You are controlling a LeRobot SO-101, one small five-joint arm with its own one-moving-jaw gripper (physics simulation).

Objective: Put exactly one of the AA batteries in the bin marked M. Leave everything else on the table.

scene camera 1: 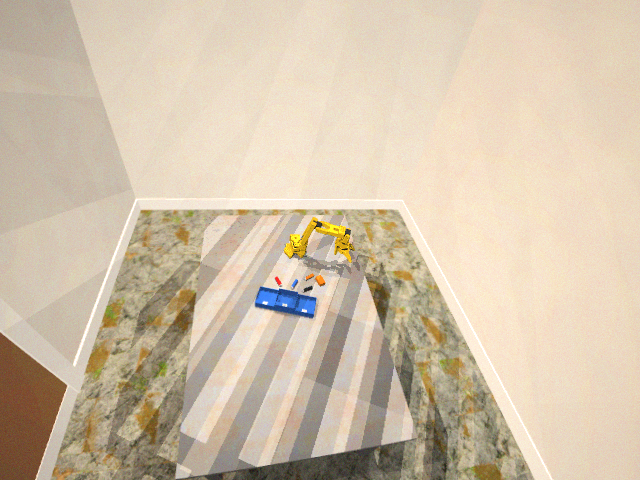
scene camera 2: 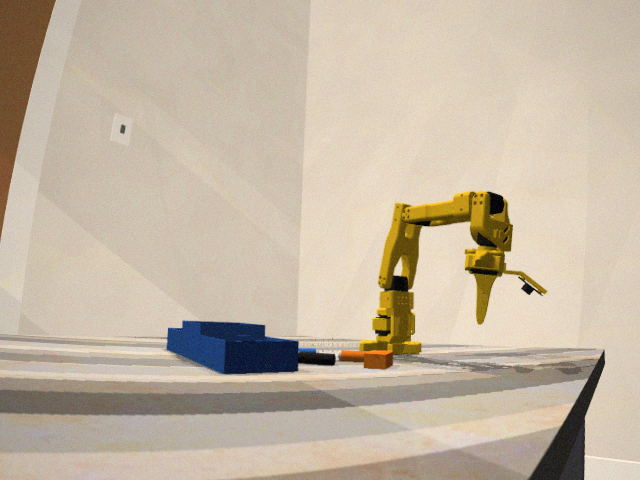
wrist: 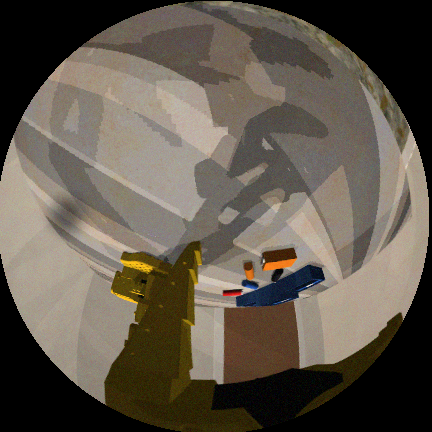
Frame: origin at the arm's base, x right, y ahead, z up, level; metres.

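Seen in the pictures: end effector, tool point: [scene camera 1: 335,254] [scene camera 2: 479,321] [wrist: 200,249]; arm's base, origin of the base link: [scene camera 1: 295,254] [wrist: 159,268].
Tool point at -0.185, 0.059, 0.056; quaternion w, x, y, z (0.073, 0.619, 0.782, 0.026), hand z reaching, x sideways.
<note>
Pixels of each thing's top centre, then the offset from my tool point to it, as dx, dy, dz. Level surfaces: height alone.
- blue three-compartment bin unit, middle of its top: [scene camera 2: 222,322] [wrist: 277,302] [scene camera 1: 286,298] +0.259, +0.226, -0.010
- orange block, middle of its top: [scene camera 2: 379,352] [wrist: 278,264] [scene camera 1: 320,279] +0.090, +0.116, -0.039
- striped table, its level: dz -0.056
Four small cylinders lie on the table, apart from each other: red [scene camera 1: 278,281] [wrist: 232,293], blue [scene camera 1: 294,283] [scene camera 2: 308,350] [wrist: 250,284], orange [scene camera 1: 309,276] [scene camera 2: 351,355] [wrist: 249,270] and black [scene camera 1: 308,288] [scene camera 2: 317,358] [wrist: 277,274]. Which are AA batteries I cannot tell. The blue three-compartment bin unit [scene camera 1: 284,312] [scene camera 2: 261,356] [wrist: 280,294] is beside them; its white labels are too small to read. My gripper [scene camera 1: 344,257] [scene camera 2: 480,321] is fully open and empty, high above the table, away from the cylinders. In the wrist view one notched jaw [wrist: 172,310] shows. The red cylinder is hidden in scene camera 2.
An orange block [scene camera 1: 320,280] [scene camera 2: 378,359] [wrist: 280,260] lies beside the orange cylinder. The arm's base [scene camera 1: 295,246] [scene camera 2: 395,330] stands on the striped table [scene camera 1: 248,382] [scene camera 2: 155,428], behind the cylinders in scene camera 1. The table's right edge is near my gripper.
</note>
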